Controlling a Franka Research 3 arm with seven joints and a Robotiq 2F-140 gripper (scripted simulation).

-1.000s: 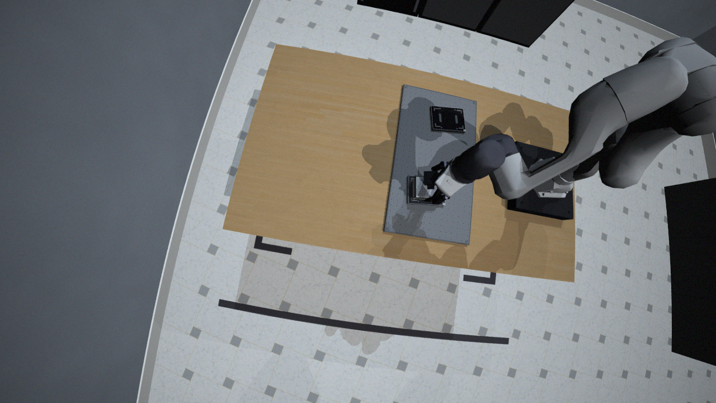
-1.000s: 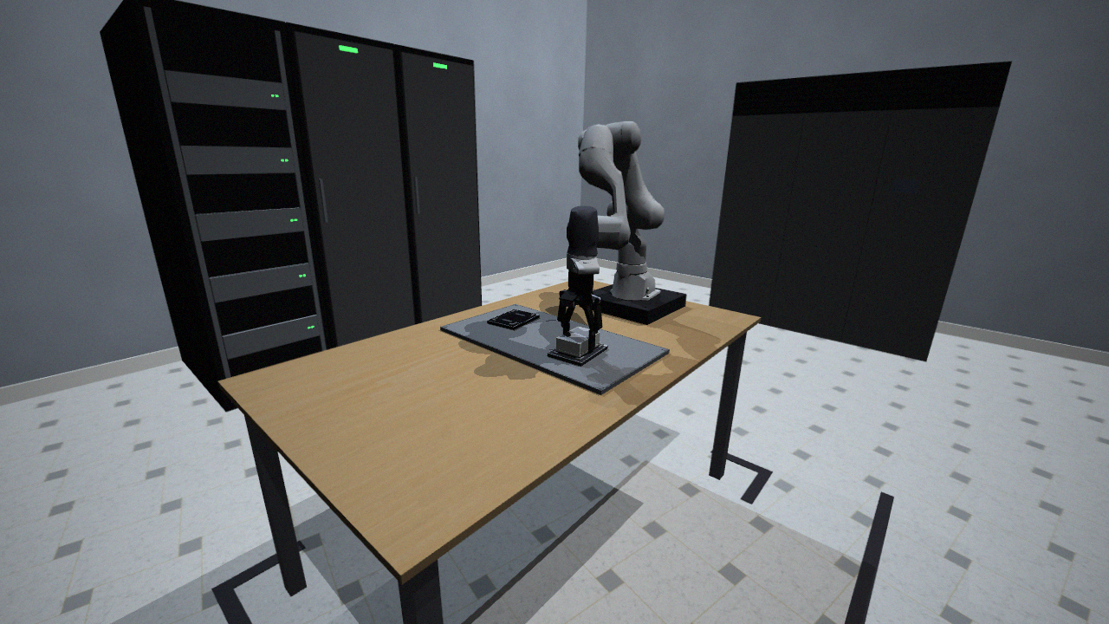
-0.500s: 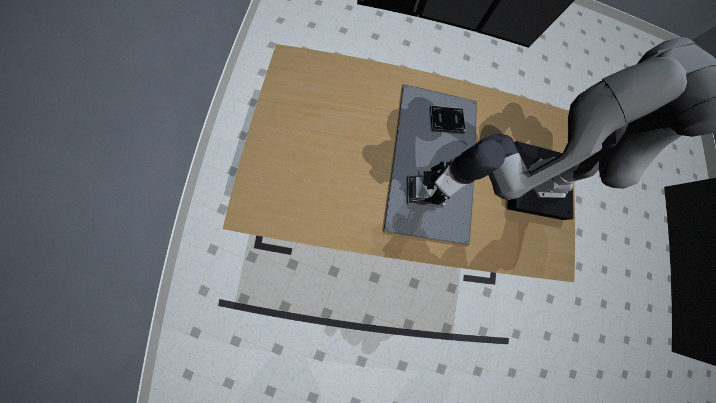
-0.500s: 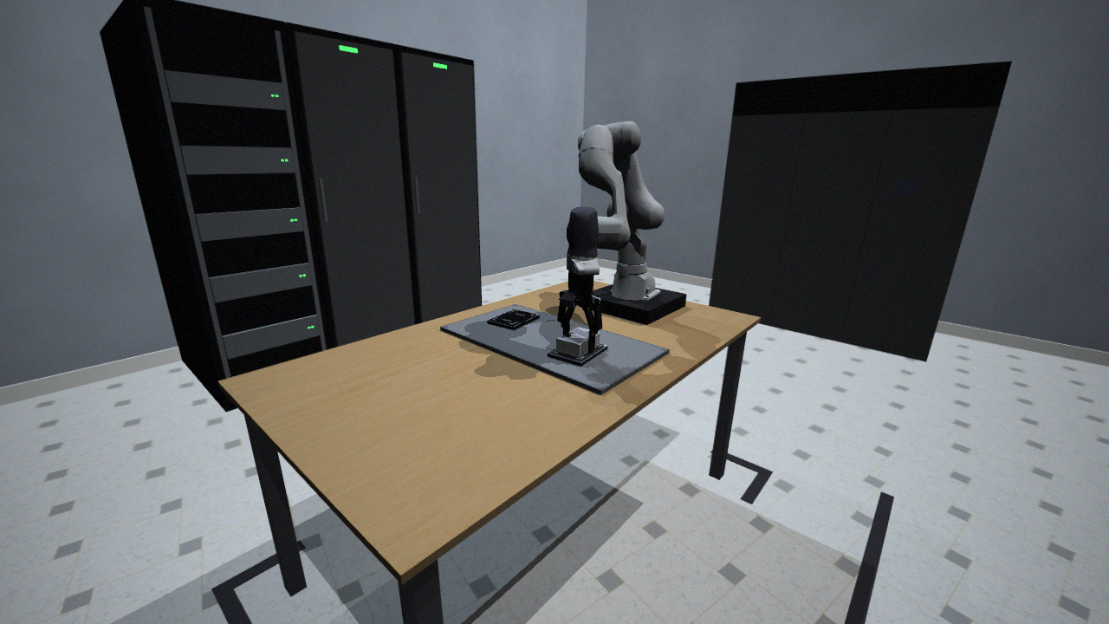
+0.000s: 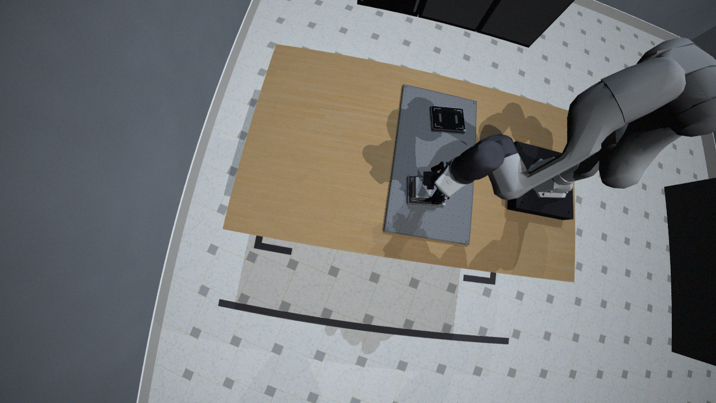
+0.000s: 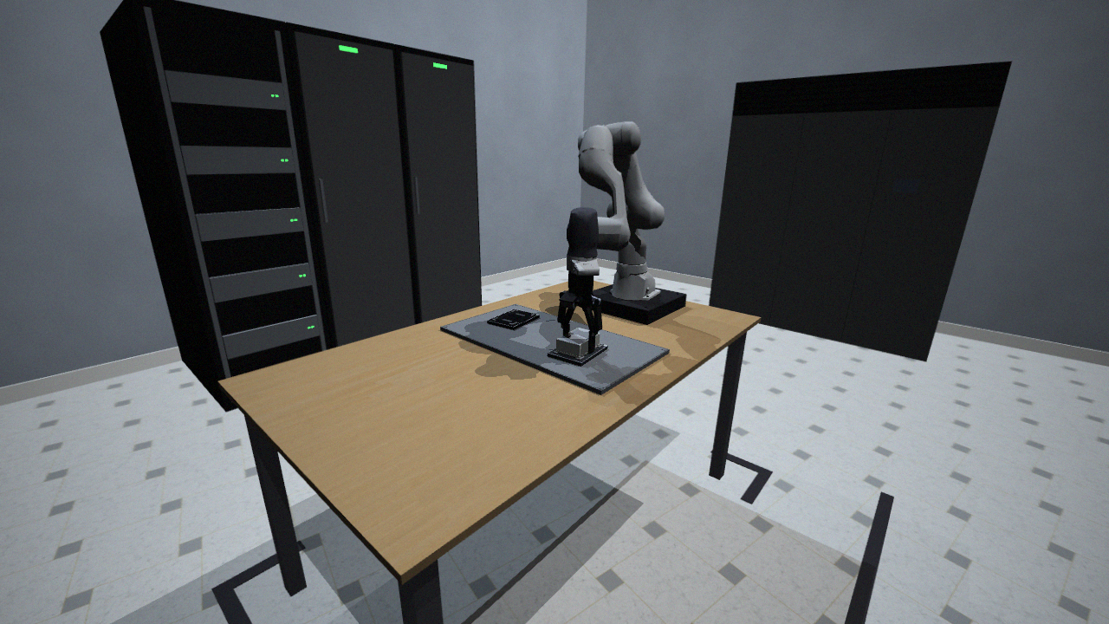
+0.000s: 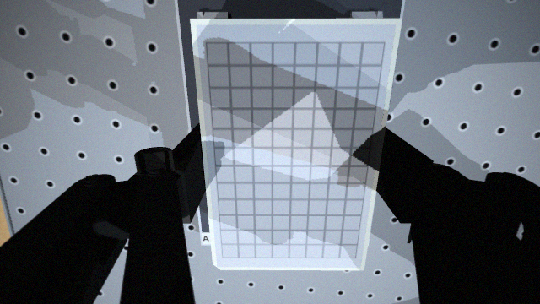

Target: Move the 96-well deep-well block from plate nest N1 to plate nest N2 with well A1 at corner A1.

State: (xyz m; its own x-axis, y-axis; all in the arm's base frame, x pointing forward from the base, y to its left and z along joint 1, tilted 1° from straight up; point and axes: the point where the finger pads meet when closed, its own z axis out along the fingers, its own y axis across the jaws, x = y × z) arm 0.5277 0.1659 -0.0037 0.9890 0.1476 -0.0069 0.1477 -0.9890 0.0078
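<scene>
Right now the translucent deep-well block is 10 mm below my hand. The rest, counted from my hand: nest N2: 40 mm below; black nest N1: 360 mm to the right, 60 mm behind, 40 mm below.
</scene>
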